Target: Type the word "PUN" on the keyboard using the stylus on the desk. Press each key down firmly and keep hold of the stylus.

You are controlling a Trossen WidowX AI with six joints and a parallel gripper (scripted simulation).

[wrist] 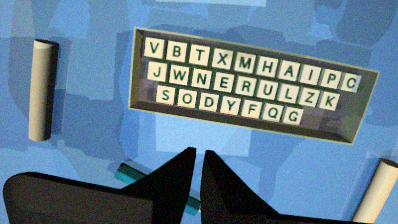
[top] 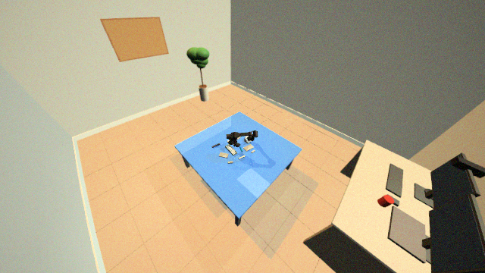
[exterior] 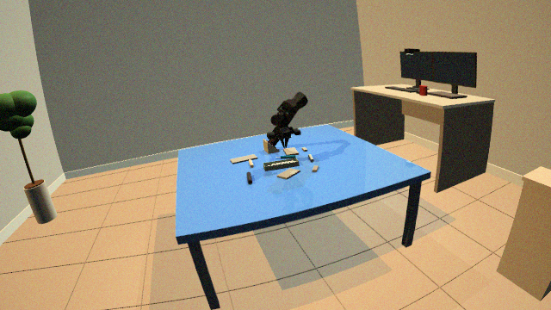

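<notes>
Now: gripper tip 10 cm past the stylus, 9 cm above it and 2 cm to the right of it. Also, from my gripper tip: stylus tip (12 cm behind, 9 cm below, 1 cm to the right); then dark cylinder (25 cm to the right, 11 cm ahead, 8 cm below).
</notes>
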